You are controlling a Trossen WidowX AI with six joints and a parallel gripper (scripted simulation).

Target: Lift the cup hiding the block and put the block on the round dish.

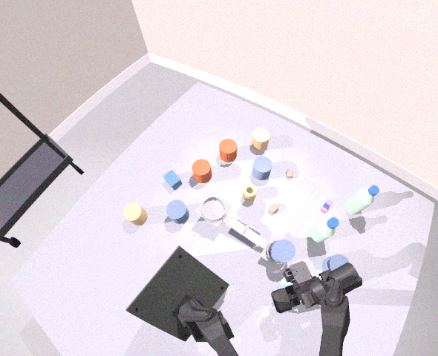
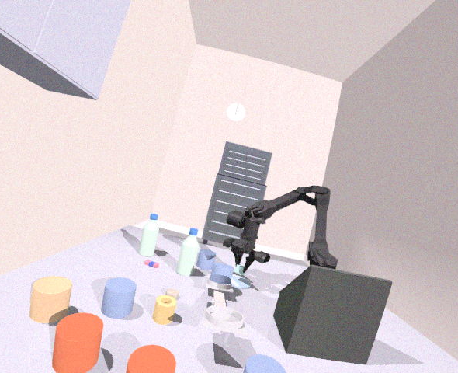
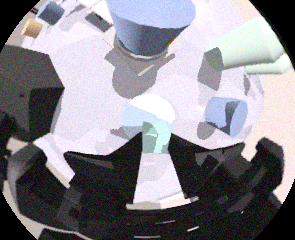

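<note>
My gripper tip is now right at the block. From my gripper tip the other things lie so: small balance (250 mm to the left, 70 mm ahead, 10 mm below); then yellow ring (320 mm to the left, 200 mm ahead, 20 mm below); then round dish (40 mm below).
</note>
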